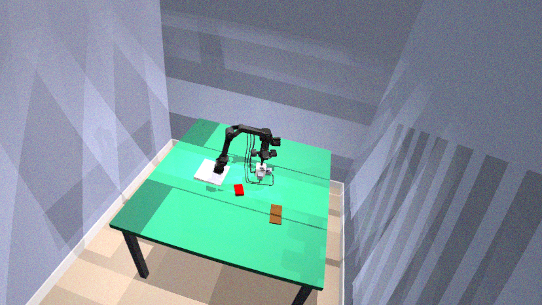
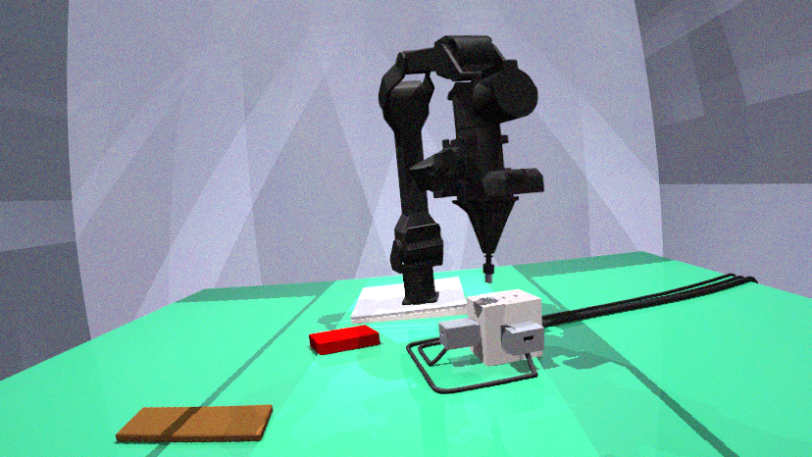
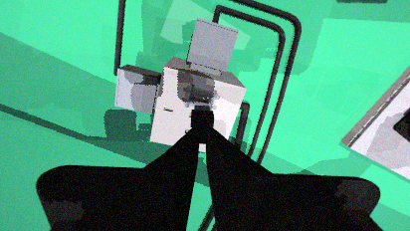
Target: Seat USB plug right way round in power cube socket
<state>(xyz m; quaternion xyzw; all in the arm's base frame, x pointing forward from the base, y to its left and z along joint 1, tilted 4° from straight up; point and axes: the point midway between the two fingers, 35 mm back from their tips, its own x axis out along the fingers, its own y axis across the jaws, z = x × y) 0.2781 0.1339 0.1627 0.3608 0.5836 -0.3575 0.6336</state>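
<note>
Now: gripper tip 10 mm above the USB plug. From my gripper tip the other things lie so: orange-brown block: 230 mm ahead, 310 mm to the right, 130 mm below; red block: 80 mm behind, 220 mm to the right, 130 mm below.
</note>
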